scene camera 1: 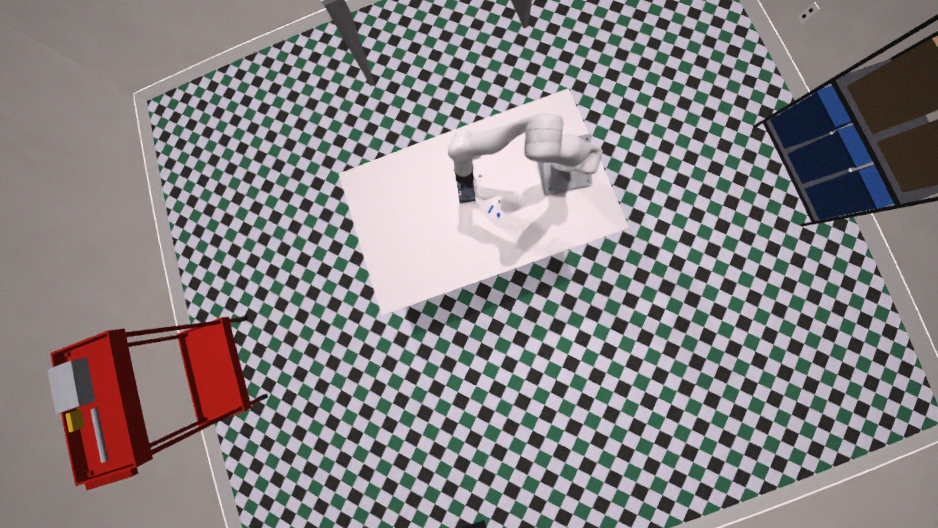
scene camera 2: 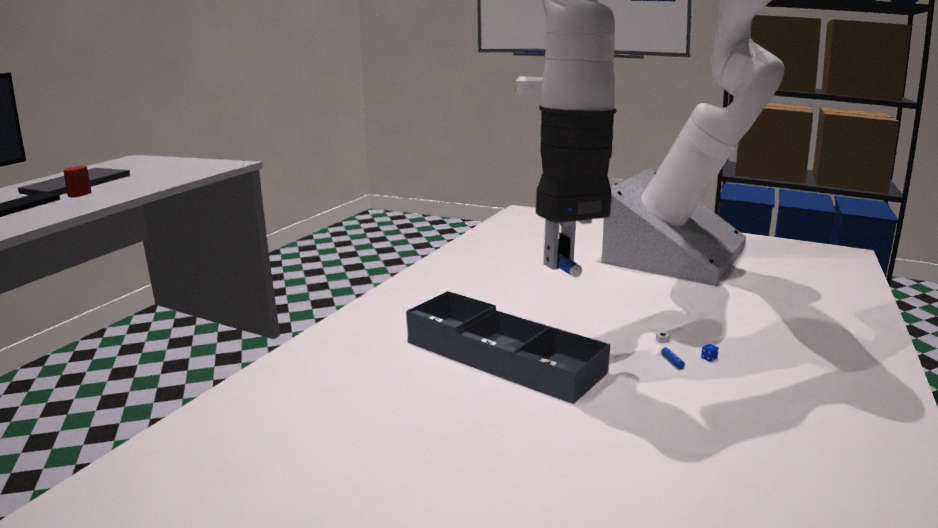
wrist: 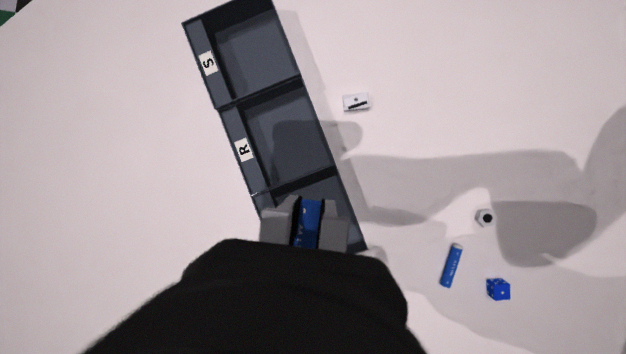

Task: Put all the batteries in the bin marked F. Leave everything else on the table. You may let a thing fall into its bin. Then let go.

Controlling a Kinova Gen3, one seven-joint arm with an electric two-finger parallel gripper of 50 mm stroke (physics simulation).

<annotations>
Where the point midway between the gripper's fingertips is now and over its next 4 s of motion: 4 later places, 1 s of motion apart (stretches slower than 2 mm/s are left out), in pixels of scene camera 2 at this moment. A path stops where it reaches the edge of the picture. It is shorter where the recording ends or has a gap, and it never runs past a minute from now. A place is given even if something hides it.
My gripper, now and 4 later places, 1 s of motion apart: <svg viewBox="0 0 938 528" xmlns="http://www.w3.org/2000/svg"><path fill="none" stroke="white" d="M558 265L557 306L627 302L670 347L665 359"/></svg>
</annotations>
